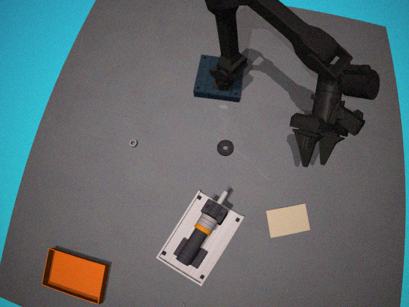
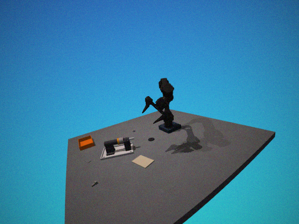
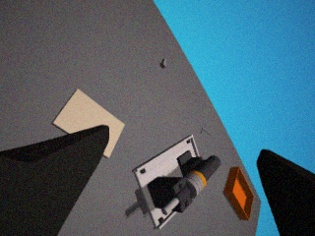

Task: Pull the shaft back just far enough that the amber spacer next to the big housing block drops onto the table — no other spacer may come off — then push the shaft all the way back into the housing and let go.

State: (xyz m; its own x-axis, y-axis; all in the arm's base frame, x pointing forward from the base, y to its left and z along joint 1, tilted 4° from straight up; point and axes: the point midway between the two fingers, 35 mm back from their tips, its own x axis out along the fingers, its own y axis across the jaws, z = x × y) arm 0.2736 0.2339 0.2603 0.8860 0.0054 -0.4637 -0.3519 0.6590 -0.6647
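Now: the shaft 14 cm ahead of my gripper tip, 21 cm to the right of it and 18 cm below it. Also, from my gripper tip: pad 9 cm ahead, 1 cm to the left, 25 cm below; grey spacer 14 cm ahead, 21 cm to the right, 18 cm below; amber spacer 16 cm ahead, 22 cm to the right, 18 cm below.
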